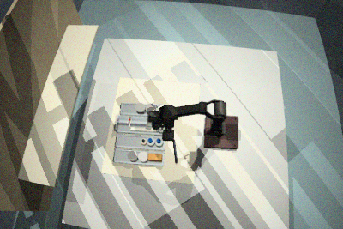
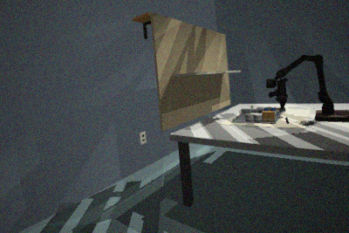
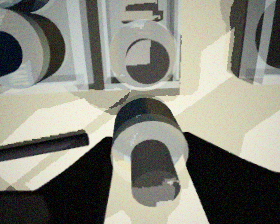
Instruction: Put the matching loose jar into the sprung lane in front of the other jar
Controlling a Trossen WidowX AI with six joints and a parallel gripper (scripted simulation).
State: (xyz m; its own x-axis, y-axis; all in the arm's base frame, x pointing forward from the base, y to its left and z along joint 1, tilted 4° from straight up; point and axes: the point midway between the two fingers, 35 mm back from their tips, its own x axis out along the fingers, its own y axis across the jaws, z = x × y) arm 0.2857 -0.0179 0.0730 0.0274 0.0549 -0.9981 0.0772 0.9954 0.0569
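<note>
My gripper tip is now 3 cm past the black pen, 12 cm to the right of it and 6 cm above it. The rest, counted from my gripper tip: red mark: 23 cm ahead, 6 cm to the right, 1 cm above; then sprung lane: 20 cm ahead, 4 cm to the right, 4 cm below.
</note>
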